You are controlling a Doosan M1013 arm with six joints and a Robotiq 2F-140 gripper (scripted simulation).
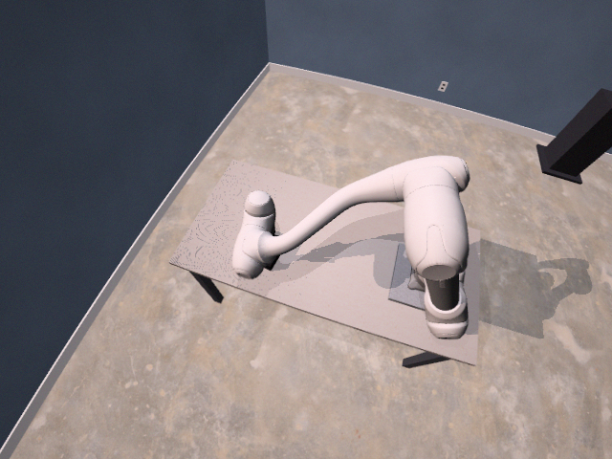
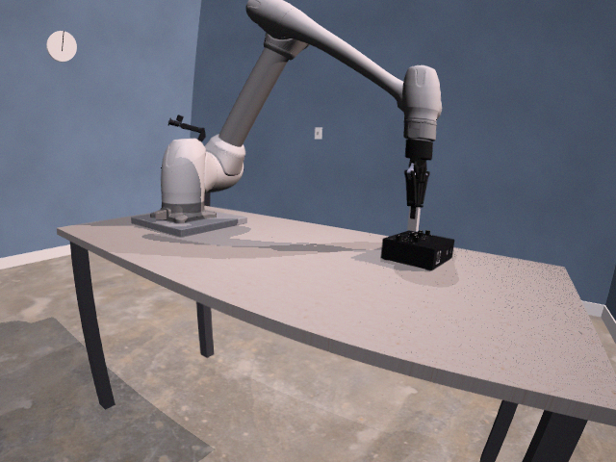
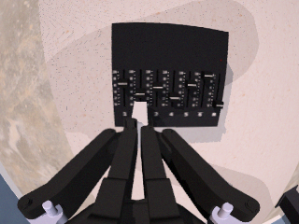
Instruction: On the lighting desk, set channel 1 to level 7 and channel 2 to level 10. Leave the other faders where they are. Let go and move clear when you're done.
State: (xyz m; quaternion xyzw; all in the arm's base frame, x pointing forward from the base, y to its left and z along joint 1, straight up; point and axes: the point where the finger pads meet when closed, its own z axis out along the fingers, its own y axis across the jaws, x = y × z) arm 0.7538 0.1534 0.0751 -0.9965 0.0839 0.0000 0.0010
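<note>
My hand is 4 cm short of the fader, 3 cm above it and 2 cm to the right of it.
</note>
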